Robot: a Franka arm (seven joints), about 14 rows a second.
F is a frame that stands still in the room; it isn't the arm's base.
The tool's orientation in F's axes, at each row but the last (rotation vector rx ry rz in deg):
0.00 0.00 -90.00
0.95 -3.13 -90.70
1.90 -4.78 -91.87
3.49 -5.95 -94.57
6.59 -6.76 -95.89
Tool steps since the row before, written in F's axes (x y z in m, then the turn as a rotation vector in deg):
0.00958 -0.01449 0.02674 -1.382 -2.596 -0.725
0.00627 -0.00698 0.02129 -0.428 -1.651 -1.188
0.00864 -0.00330 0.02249 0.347 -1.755 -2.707
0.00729 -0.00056 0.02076 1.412 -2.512 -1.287
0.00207 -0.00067 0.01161 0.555 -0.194 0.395
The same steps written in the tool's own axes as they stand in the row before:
0.01449 0.00958 0.02674 2.596 -1.382 -0.725
0.00740 0.00731 0.02081 1.628 -0.462 -1.208
0.00368 0.01039 0.02168 1.658 0.201 -2.782
0.00043 0.00944 0.01988 2.357 1.466 -1.502
0.00038 0.00380 0.01118 0.132 0.624 0.308

